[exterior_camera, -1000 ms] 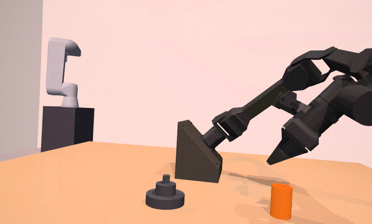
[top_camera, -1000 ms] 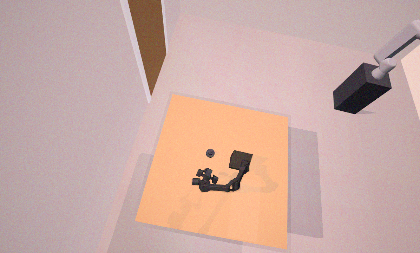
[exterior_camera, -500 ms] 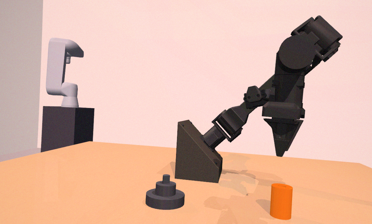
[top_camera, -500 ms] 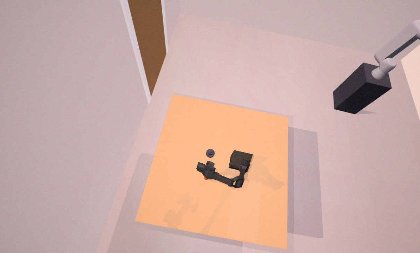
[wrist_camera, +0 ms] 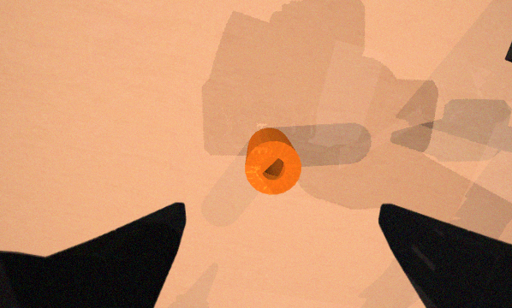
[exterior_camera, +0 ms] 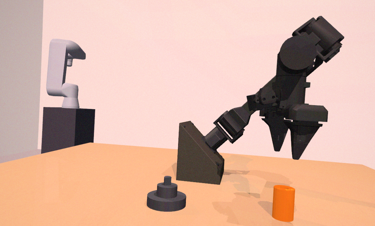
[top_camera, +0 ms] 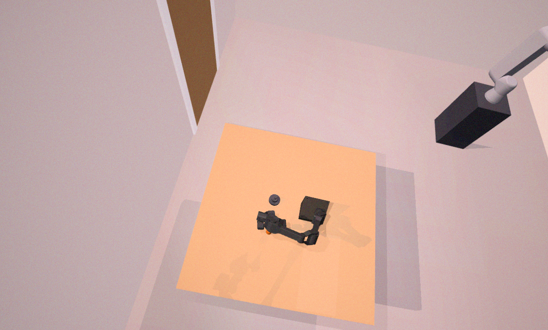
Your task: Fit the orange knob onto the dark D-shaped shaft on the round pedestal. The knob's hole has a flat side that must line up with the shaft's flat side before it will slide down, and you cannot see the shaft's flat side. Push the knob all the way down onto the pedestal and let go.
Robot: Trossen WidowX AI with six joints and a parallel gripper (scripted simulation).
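Right now the orange knob is 100 mm below my gripper tip. The rest, counted from my gripper tip: round dark pedestal: 10 mm ahead, 240 mm to the right, 100 mm below.
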